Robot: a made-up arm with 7 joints. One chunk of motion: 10 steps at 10 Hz.
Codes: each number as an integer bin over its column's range. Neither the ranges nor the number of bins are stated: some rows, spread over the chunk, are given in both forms.
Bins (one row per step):
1: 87 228 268 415 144 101 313
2: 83 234 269 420 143 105 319
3: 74 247 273 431 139 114 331
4: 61 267 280 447 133 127 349
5: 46 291 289 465 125 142 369
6: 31 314 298 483 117 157 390
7: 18 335 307 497 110 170 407
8: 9 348 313 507 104 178 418
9: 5 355 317 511 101 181 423
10: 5 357 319 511 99 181 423
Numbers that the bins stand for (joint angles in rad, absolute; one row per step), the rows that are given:
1: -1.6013 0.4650 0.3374 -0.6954 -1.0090 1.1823 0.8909
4: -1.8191 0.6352 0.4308 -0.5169 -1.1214 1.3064 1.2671
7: -2.1792 0.9319 0.6411 -0.2381 -1.3563 1.5117 1.8732
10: -2.2881 1.0279 0.7346 -0.1600 -1.4687 1.5643 2.0404
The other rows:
2: -1.6348 0.4912 0.3451 -0.6675 -1.0192 1.2014 0.9536
3: -1.7102 0.5479 0.3763 -0.6062 -1.0601 1.2443 1.0790
5: -1.9447 0.7399 0.5009 -0.4166 -1.2031 1.3780 1.4761
6: -2.0704 0.8403 0.5710 -0.3162 -1.2848 1.4497 1.6955
8: -2.2546 0.9887 0.6878 -0.1823 -1.4176 1.5499 1.9881
9: -2.2881 1.0192 0.7190 -0.1600 -1.4483 1.5643 2.0404

